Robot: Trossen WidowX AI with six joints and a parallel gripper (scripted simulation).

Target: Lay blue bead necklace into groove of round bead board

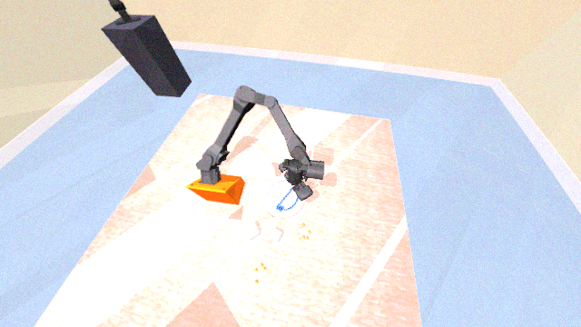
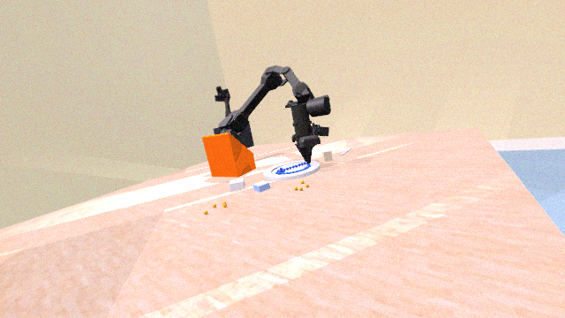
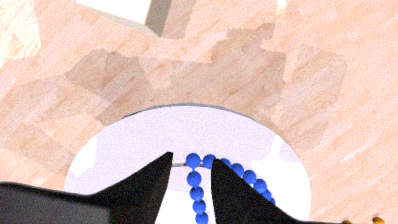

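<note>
Right now my gripper tip is 50 mm past the round white bead board, 50 mm to the left of it and 10 mm above it. Also, from my gripper tip: white stick 80 mm ahead, 210 mm to the left, 10 mm below; light blue cube 50 mm behind, 220 mm to the right, 10 mm below; beige cube 40 mm ahead, 90 mm to the left.
</note>
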